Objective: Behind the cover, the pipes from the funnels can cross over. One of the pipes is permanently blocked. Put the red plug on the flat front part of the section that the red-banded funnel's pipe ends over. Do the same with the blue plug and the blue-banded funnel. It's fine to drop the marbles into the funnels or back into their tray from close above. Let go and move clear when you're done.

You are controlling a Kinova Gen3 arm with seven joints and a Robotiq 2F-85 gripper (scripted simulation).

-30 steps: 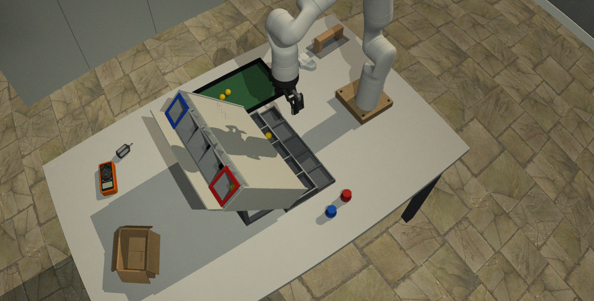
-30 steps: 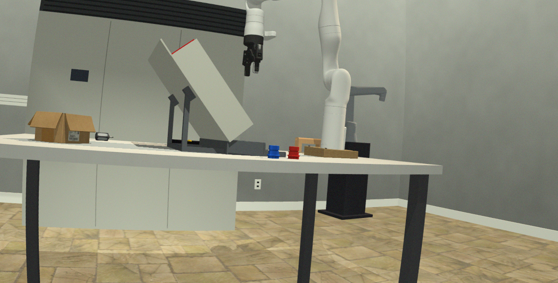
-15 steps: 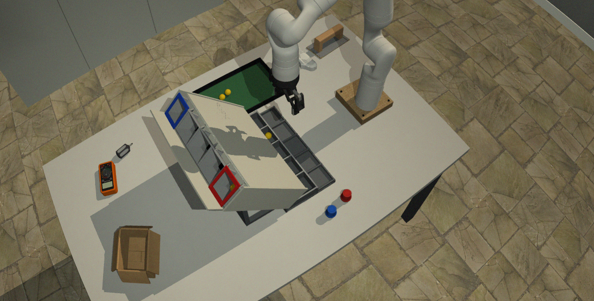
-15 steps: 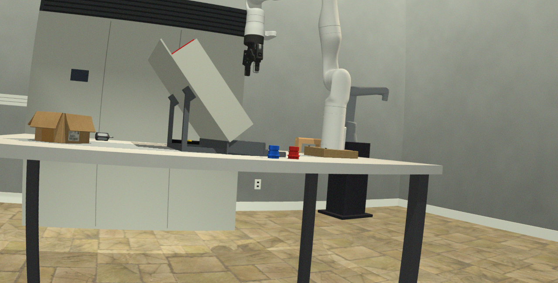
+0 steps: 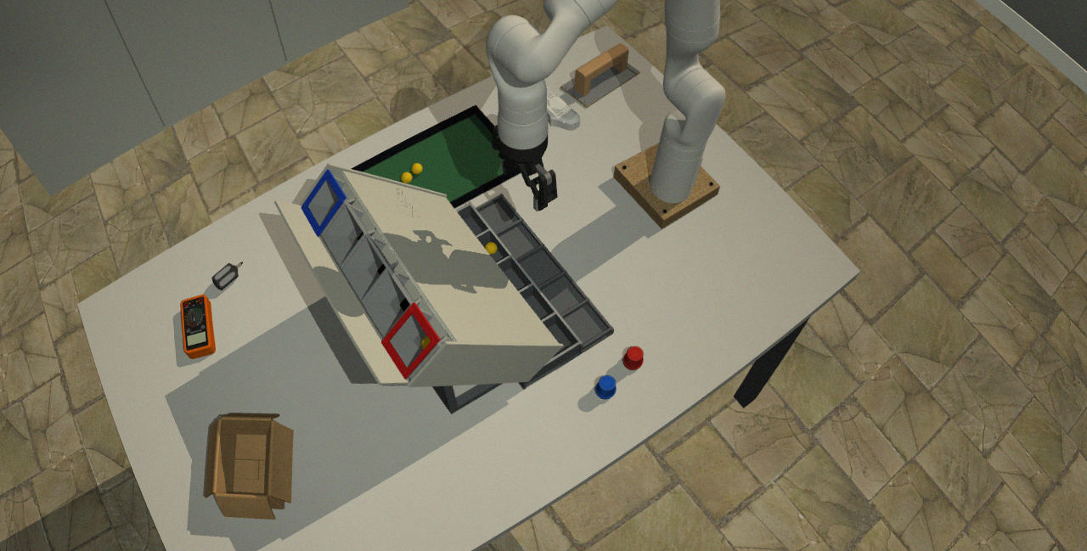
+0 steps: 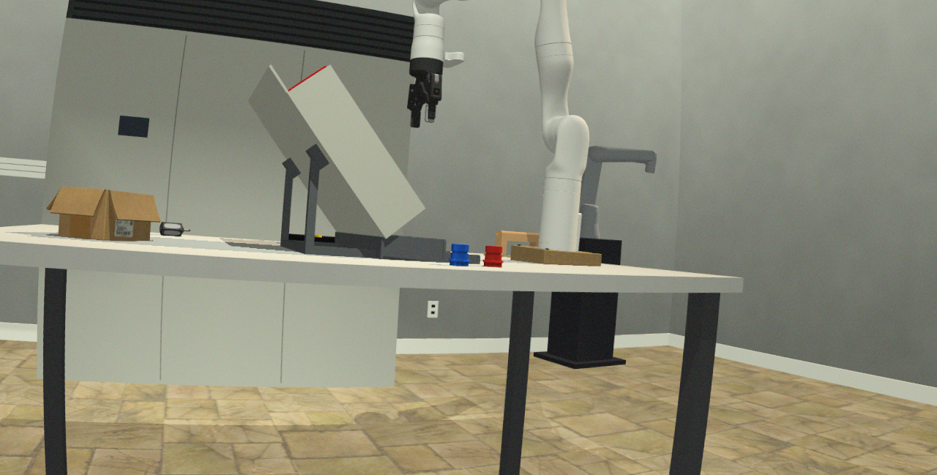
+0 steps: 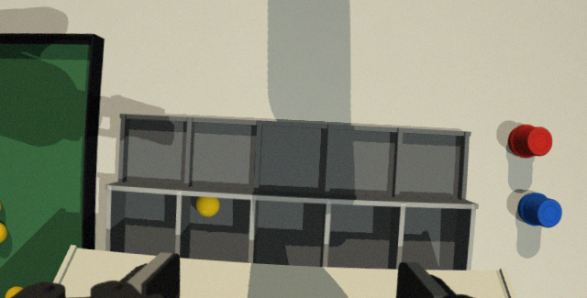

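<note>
Now: the green marble tray 33 cm to the right of my hand and 29 cm below it. Also, from my hand: dark object (49 cm ahead, 40 cm to the right, 28 cm below); then beige cover (15 cm ahead, 2 cm to the right, 9 cm below); then cardboard box (65 cm ahead, 1 cm to the left, 25 cm below).
</note>
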